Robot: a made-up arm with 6 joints. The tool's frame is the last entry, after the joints.
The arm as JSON. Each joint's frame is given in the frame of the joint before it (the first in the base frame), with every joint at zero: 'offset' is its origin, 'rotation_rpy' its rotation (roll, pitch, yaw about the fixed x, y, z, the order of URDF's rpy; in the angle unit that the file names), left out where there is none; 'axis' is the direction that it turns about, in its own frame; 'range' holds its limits. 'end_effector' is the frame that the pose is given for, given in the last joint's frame.
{
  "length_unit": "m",
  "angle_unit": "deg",
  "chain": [
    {
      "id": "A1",
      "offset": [
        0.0,
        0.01,
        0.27
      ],
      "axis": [
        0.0,
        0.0,
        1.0
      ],
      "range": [
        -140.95,
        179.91
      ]
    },
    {
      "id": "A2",
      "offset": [
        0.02,
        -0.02,
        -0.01
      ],
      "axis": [
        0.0,
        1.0,
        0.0
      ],
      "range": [
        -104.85,
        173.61
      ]
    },
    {
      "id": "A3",
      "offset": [
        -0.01,
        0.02,
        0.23
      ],
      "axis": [
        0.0,
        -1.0,
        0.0
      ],
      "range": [
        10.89,
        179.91
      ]
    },
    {
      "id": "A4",
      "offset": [
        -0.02,
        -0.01,
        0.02
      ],
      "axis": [
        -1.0,
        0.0,
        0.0
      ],
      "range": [
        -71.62,
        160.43
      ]
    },
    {
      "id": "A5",
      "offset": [
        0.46,
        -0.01,
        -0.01
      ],
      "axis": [
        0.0,
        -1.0,
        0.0
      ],
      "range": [
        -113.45,
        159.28
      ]
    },
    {
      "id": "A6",
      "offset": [
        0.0,
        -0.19,
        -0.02
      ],
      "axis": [
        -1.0,
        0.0,
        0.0
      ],
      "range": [
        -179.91,
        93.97
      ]
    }
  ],
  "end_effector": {
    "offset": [
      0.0,
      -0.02,
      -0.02
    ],
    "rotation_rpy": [
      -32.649,
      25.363,
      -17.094
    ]
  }
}
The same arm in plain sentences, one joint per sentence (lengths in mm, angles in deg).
The arm has six revolute joints in a row. What follows holds with every joint at zero, and every direction is one of the base frame's. The first joint lies 10 mm along +y and 270 mm along +z from the base frame's origin and turns about +z, from -140.95 to 179.91 deg. The second joint lies 20 mm along +x and 20 mm along -y and 10 mm along -z from the first joint and turns about +y, from -104.85 to 173.61 deg. The third joint lies 10 mm along -x and 20 mm along +y and 230 mm along +z from the second joint and turns about -y, from 10.89 to 179.91 deg. The fourth joint lies 20 mm along -x and 10 mm along -y and 20 mm along +z from the third joint and turns about -x, from -71.62 to 160.43 deg. The fifth joint lies 460 mm along +x and 10 mm along -y and 10 mm along -z from the fourth joint and turns about -y, from -113.45 to 159.28 deg. The sixth joint lies 190 mm along -y and 20 mm along -z from the fifth joint and turns about -x, from -179.91 to 93.97 deg. The tool frame, which is the frame that the pose is given for, lies 20 mm along -y and 20 mm along -z from the sixth joint; its axes are the base frame's turned by roll -32.65, pitch 25.36 and yaw -17.09 deg (as in URDF: about the fixed x, then y, then z).
